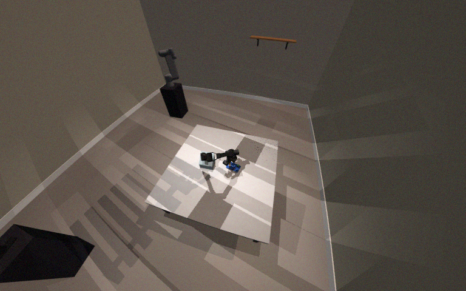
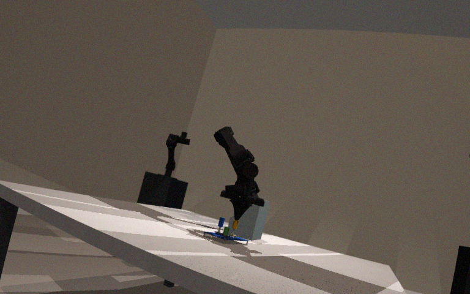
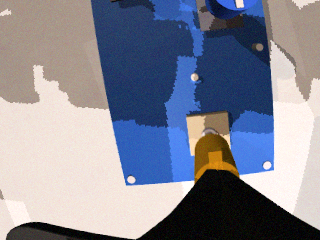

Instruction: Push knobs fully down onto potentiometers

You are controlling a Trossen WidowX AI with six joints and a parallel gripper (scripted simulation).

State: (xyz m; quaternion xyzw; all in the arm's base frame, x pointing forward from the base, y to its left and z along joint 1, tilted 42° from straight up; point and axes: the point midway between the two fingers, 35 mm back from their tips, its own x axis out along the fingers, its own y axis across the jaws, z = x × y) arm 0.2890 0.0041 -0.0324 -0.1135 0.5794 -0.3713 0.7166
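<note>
Now: the blue knob 70 mm ahead of my gripper tip, 30 mm to the right of it and 10 mm below it. The rest, counted from my gripper tip: orange knob: 10 mm below.
</note>
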